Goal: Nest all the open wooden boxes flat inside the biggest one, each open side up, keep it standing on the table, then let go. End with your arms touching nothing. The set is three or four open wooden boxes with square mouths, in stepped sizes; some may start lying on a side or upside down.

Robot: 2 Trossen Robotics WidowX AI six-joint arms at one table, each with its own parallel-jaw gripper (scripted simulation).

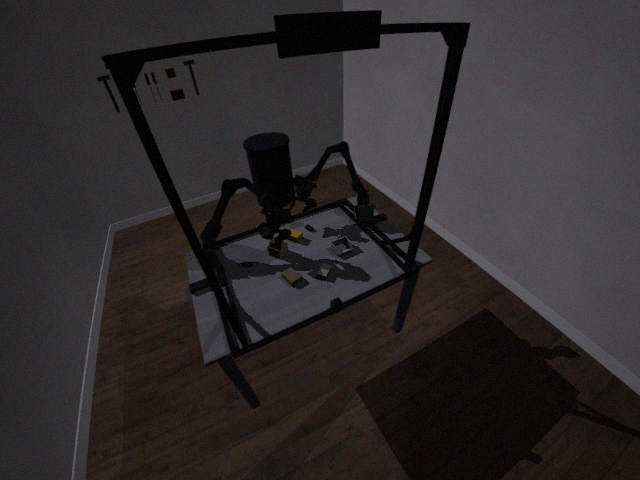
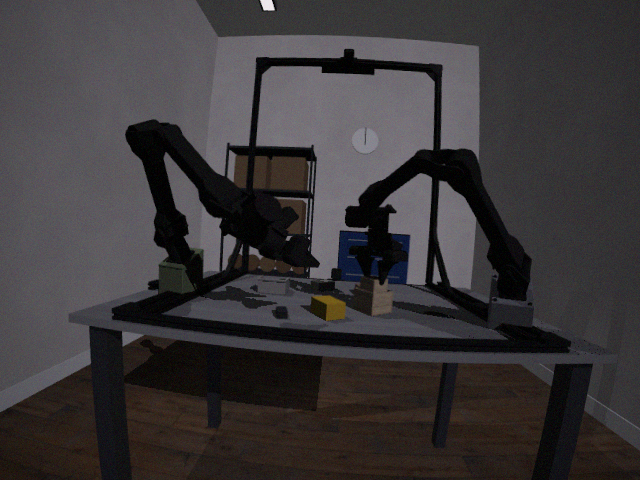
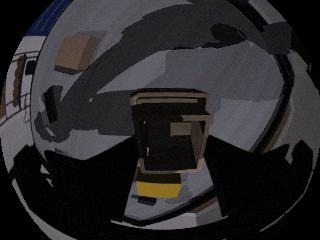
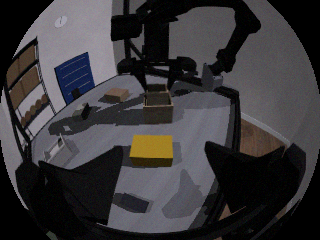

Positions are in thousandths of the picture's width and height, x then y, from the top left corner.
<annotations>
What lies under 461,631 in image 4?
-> A yellow block.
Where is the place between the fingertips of my right gripper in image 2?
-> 484,549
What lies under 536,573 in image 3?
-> A wooden box.
</annotations>
